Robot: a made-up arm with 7 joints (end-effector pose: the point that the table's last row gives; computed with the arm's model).
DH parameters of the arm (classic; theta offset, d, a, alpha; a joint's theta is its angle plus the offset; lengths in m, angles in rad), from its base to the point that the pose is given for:
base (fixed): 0 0 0 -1.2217
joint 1: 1.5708 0 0 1.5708
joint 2: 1.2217 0 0 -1.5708
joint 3: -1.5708 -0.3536 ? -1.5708
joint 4: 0 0 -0.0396 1.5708
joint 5: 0 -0.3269 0 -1.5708
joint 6: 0 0 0 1.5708
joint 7: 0 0 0 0
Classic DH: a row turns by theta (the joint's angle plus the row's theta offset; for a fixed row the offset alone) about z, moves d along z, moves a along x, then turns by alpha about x.
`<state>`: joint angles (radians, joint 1 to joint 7).
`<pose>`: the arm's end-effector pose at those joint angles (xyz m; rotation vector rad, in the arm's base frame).
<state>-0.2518 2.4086 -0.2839 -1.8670 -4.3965 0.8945 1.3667</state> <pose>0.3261 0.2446 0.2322 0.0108 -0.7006 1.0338</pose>
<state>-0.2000 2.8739 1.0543 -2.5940 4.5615 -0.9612 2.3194</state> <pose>0.0782 -0.1860 0.1665 -1.8837 0.1804 2.4331</pose>
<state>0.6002 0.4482 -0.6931 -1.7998 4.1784 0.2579 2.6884</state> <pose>0.0412 -0.0393 -0.4823 -0.5089 -1.0852 0.1093</pose>
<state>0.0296 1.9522 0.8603 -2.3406 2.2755 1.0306 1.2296</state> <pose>0.2038 0.0602 0.2644 -0.6328 -0.4768 0.1438</pose>
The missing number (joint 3, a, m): 0.0397
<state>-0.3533 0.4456 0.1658 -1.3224 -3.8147 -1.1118 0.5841</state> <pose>0.4817 0.2049 -0.2634 1.0290 1.1753 -2.1954</pose>
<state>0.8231 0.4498 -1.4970 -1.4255 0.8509 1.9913 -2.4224</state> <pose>-0.3294 -0.1749 -0.4270 2.2679 -0.0692 1.4447</pose>
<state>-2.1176 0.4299 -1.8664 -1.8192 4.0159 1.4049 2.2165</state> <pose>0.3450 -0.3337 -0.0309 0.9462 1.6859 1.2520</pose>
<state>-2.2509 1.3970 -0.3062 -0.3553 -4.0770 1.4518 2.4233</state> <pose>0.2155 0.4237 0.4915 -2.0906 0.9208 1.0179</pose>
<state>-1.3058 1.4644 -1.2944 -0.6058 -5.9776 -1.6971 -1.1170</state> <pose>0.4488 0.4903 0.1070 -1.4261 1.3688 1.6538</pose>
